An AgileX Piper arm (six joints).
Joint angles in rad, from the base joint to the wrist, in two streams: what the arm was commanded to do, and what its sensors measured. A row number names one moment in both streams.
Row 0, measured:
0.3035, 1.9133, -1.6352, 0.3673, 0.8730, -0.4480
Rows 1 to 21, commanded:
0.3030, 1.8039, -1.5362, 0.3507, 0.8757, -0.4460
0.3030, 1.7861, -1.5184, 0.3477, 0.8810, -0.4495
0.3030, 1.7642, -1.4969, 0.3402, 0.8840, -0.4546
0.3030, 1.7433, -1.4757, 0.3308, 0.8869, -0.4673
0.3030, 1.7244, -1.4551, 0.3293, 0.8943, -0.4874
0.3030, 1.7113, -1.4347, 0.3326, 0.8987, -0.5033
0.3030, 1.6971, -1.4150, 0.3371, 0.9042, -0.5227
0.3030, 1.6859, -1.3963, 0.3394, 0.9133, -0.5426
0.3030, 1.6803, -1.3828, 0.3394, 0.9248, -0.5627
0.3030, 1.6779, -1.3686, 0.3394, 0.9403, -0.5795
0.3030, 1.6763, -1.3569, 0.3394, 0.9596, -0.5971
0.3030, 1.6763, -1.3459, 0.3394, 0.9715, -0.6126
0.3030, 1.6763, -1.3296, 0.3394, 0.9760, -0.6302
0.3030, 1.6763, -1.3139, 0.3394, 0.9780, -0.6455
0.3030, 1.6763, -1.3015, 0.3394, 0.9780, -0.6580
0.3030, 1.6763, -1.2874, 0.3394, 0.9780, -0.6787
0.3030, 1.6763, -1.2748, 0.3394, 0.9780, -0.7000
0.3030, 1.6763, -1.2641, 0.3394, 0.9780, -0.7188
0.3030, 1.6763, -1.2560, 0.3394, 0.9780, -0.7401
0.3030, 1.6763, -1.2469, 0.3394, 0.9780, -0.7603
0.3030, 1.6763, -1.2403, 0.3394, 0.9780, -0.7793
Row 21, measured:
0.3035, 1.6848, -1.2685, 0.3426, 0.9750, -0.6978
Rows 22 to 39, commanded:
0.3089, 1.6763, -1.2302, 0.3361, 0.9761, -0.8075
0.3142, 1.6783, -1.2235, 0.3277, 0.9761, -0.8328
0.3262, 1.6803, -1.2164, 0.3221, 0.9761, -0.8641
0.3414, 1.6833, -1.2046, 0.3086, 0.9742, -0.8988
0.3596, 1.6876, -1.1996, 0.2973, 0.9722, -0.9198
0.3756, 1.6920, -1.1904, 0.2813, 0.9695, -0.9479
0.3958, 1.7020, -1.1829, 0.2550, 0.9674, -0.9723
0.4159, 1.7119, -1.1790, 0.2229, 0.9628, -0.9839
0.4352, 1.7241, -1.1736, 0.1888, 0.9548, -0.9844
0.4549, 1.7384, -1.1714, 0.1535, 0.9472, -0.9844
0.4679, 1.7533, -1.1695, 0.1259, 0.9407, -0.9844
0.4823, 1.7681, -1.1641, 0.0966, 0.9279, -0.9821
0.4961, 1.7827, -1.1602, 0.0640, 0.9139, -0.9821
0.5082, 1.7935, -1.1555, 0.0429, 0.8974, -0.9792
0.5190, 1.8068, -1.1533, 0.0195, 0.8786, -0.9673
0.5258, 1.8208, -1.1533, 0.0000, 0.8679, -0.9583
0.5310, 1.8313, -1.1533, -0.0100, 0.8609, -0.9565
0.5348, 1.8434, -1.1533, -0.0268, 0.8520, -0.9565
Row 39, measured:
0.5124, 1.8045, -1.1572, 0.0446, 0.9010, -0.9649
